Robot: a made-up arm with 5 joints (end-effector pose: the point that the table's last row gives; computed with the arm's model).
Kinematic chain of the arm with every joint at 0, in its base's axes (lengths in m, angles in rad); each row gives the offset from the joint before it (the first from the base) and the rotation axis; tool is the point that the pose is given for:
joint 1: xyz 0 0 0.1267 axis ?
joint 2: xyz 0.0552 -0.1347 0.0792 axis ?
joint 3: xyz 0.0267 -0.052 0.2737 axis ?
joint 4: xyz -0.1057 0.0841 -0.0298 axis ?
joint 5: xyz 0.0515 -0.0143 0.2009 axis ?
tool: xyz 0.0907 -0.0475 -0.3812
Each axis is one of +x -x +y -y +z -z.
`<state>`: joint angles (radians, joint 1 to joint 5).
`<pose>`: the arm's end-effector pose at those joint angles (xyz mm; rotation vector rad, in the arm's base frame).
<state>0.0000 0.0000 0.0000 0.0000 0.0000</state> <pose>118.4 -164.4 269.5 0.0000 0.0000 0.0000</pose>
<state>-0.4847 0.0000 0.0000 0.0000 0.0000</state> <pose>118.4 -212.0 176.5 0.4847 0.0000 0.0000</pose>
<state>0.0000 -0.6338 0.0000 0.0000 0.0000</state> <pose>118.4 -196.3 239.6 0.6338 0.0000 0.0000</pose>
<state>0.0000 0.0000 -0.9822 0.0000 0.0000</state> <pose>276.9 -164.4 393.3 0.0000 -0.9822 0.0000</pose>
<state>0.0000 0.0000 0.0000 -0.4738 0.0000</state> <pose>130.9 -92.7 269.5 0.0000 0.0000 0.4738</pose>
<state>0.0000 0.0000 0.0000 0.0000 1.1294</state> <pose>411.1 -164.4 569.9 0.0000 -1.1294 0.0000</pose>
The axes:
joint 1: -x
joint 2: -x
joint 3: +y
joint 4: -z
joint 5: -y

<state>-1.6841 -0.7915 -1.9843 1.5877 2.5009</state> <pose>-335.6 132.4 -47.6 -1.4554 1.4561 -2.2943</pose>
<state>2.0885 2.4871 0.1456 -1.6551 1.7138</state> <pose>49.3 -517.6 570.6 -2.1760 1.8768 0.2058</pose>
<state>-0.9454 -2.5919 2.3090 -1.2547 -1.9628</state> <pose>356.0 227.4 -29.4 1.3856 2.1840 -1.7337</pose>
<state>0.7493 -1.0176 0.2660 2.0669 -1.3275</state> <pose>61.4 194.5 622.4 1.2732 1.2281 -1.8223</pose>
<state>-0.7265 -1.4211 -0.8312 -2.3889 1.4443</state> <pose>-335.2 -470.9 341.6 -0.7641 2.6618 -0.3673</pose>
